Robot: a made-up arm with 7 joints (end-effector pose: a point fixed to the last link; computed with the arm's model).
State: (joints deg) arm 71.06 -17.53 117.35 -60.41 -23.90 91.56 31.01
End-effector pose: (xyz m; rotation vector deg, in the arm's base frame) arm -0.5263 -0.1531 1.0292 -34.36 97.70 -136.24
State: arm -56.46 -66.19 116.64 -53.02 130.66 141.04 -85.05
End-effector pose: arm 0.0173 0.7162 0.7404 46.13 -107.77 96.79
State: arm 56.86 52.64 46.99 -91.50 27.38 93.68 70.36
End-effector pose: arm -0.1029 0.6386 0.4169 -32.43 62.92 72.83
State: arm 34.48 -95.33 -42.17 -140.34 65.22 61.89 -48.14
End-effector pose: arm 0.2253 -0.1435 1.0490 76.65 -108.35 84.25
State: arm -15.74 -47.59 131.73 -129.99 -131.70 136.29 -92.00
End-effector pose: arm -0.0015 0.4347 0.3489 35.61 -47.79 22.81
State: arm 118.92 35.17 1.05 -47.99 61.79 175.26 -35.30
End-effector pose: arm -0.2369 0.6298 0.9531 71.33 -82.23 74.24
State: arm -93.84 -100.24 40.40 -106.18 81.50 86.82 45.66
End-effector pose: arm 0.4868 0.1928 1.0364 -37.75 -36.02 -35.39
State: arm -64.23 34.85 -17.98 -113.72 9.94 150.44 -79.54
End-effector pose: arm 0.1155 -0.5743 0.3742 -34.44 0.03 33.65
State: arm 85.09 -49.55 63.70 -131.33 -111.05 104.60 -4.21
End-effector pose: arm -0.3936 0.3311 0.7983 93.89 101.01 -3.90
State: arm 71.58 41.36 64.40 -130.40 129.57 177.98 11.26
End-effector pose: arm -0.2672 0.3256 0.3525 -18.77 43.19 30.39
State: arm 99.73 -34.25 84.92 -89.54 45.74 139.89 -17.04
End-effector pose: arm -0.5393 -0.2093 0.9555 -78.75 50.32 -111.47
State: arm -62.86 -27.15 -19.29 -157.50 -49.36 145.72 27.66
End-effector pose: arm 0.1619 -0.4690 0.5849 -57.59 18.58 -28.72
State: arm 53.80 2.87 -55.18 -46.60 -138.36 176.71 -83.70
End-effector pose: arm 0.4799 0.0458 1.1643 83.51 -73.65 -61.16
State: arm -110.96 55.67 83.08 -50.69 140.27 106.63 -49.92
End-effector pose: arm 0.1631 -0.6753 0.9228 -60.46 157.69 50.84
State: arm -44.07 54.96 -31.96 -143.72 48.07 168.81 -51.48
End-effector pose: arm -0.0545 -0.3361 0.2059 -22.53 35.79 -16.97
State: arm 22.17 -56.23 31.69 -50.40 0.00 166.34 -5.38
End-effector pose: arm -0.3834 0.0510 1.2439 8.67 172.35 6.60
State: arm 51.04 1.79 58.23 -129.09 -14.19 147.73 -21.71
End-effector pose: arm -0.1661 0.5539 0.5836 4.74 76.29 -161.11
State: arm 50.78 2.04 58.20 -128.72 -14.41 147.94 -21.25
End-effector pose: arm -0.1641 0.5564 0.5858 4.61 77.11 -161.47
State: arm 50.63 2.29 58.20 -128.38 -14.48 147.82 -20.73
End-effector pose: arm -0.1631 0.5583 0.5872 4.57 77.45 -162.10
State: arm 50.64 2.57 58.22 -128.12 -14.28 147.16 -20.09
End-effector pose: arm -0.1634 0.5593 0.5870 -4.67 -76.45 162.27
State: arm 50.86 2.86 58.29 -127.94 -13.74 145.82 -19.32
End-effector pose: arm -0.1656 0.5592 0.5848 -4.94 -74.05 162.31
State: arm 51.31 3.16 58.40 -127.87 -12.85 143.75 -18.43
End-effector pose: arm -0.1698 0.5576 0.5805 -5.48 -70.41 162.77
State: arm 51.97 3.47 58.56 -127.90 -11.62 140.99 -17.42
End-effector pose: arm -0.1759 0.5543 0.5741 -6.28 -65.61 163.59
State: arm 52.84 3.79 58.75 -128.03 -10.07 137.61 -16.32
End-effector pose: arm -0.1839 0.5490 0.5658 -7.35 -59.73 164.68
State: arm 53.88 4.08 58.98 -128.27 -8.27 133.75 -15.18
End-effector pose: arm -0.1933 0.5415 0.5561 -8.72 -53.03 165.97
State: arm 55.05 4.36 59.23 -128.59 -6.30 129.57 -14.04
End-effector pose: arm -0.2037 0.5319 0.5454 -10.35 -45.77 167.35
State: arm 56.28 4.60 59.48 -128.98 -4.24 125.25 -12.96
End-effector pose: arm -0.2144 0.5205 0.5345 -12.20 -38.26 168.70
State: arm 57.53 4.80 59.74 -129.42 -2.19 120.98 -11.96
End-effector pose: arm -0.2249 0.5077 0.5238 -14.20 -30.82 169.96
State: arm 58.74 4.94 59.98 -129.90 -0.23 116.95 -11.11
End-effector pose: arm -0.2347 0.4941 0.5140 -16.25 -23.78 171.07
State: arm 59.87 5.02 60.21 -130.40 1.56 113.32 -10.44
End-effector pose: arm -0.2434 0.4806 0.5054 -18.22 -17.39 172.05
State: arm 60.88 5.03 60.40 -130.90 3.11 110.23 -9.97
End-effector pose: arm -0.2507 0.4679 0.4981 -20.01 -11.93 172.89
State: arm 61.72 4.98 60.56 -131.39 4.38 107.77 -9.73
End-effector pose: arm -0.2564 0.4569 0.4922 -21.49 -7.51 173.61
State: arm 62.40 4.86 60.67 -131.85 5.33 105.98 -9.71
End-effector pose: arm -0.2605 0.4479 0.4877 -22.63 -4.25 174.27
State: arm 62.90 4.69 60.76 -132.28 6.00 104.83 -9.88
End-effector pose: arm -0.2632 0.4411 0.4844 -23.38 -2.08 174.88
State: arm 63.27 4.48 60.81 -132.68 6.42 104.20 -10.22
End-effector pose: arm -0.2649 0.4361 0.4820 -23.82 -0.80 175.49
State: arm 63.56 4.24 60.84 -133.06 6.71 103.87 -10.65
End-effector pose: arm -0.2658 0.4323 0.4801 -24.07 -0.04 176.09
